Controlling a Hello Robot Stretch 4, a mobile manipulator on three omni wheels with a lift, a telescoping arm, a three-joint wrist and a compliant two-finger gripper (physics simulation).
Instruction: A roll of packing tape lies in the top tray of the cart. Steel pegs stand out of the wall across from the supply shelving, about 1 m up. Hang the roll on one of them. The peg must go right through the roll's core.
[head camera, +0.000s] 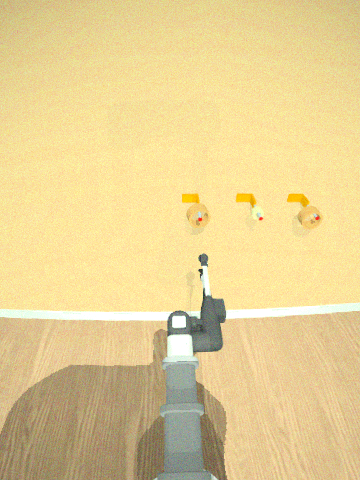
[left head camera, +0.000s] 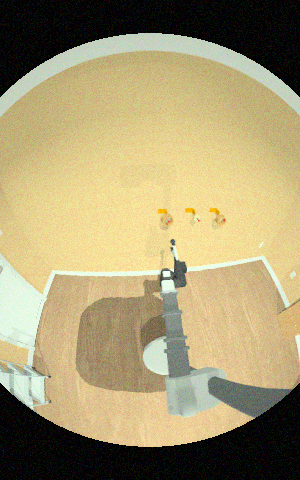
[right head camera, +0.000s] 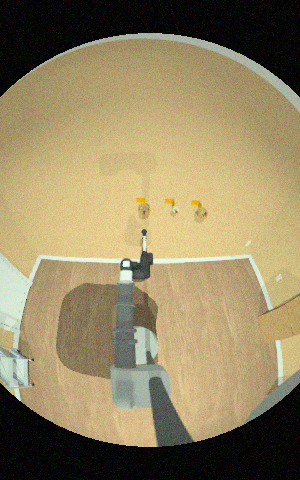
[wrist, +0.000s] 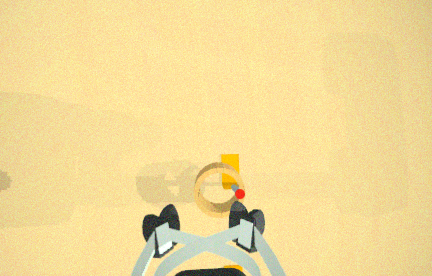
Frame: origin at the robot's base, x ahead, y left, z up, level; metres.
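Where they show: gripper, fingertip midpoint: (head camera: 202, 261) (left head camera: 171, 242) (right head camera: 143, 232) (wrist: 204, 218); robot's base, link origin: (left head camera: 163, 354) (right head camera: 137, 344).
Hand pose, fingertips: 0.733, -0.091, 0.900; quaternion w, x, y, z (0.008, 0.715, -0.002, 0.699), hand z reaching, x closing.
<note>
Each offset is from my fingertips to the top centre of the thing, as dx, dy, dz. "pt": to the spot under its first point.
A tan tape roll {+0.255, -0.006, +0.073} (head camera: 190, 215) (wrist: 218, 166) hangs on the leftmost peg. The red tip of this peg {pt +0.180, -0.007, +0.058} (head camera: 200, 219) (wrist: 240, 193) stands out in front of the roll, and the peg runs through its core. My gripper (head camera: 202, 265) (left head camera: 172, 245) (right head camera: 144, 234) (wrist: 204, 218) is open and empty, with its two dark fingertips apart. It is below the roll in the head view and clear of it. In the wrist view the right fingertip overlaps the lower edge of the roll, nearer the camera. The cart's top tray does not show clearly.
A small pale yellow roll {+0.228, -0.256, +0.076} (head camera: 255, 212) is on the middle peg, and another tan roll {+0.224, -0.506, +0.073} (head camera: 302, 219) is on the right peg. Yellow plates {pt +0.349, +0.023, +0.058} (head camera: 190, 198) mark the pegs on the wall. A white rack (left head camera: 35, 387) stands at lower left, and a tan box (right head camera: 287, 317) stands at right.
</note>
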